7 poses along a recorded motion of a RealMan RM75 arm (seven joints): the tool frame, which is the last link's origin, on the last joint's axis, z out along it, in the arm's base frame.
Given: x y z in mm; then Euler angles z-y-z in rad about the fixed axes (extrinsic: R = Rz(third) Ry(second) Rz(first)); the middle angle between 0 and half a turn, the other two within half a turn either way.
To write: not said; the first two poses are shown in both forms.
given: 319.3 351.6 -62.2 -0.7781 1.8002 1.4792
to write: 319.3 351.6 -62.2 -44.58 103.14 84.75
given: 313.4 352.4 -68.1 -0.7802 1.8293 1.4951
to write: 313.4 352.4 -68.1 -44.70 104.81 85.66
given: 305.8 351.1 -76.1 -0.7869 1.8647 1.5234
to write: 305.8 351.1 -76.1 -45.09 106.84 87.28
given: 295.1 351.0 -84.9 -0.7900 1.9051 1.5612
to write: 295.1 351.0 -84.9 -45.26 109.15 89.45
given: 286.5 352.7 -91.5 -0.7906 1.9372 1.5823
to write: 286.5 352.7 -91.5 -45.30 110.99 90.66
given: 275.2 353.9 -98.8 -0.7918 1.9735 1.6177
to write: 275.2 353.9 -98.8 -45.37 113.07 92.69
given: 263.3 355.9 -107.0 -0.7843 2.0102 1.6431
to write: 263.3 355.9 -107.0 -44.94 115.18 94.14
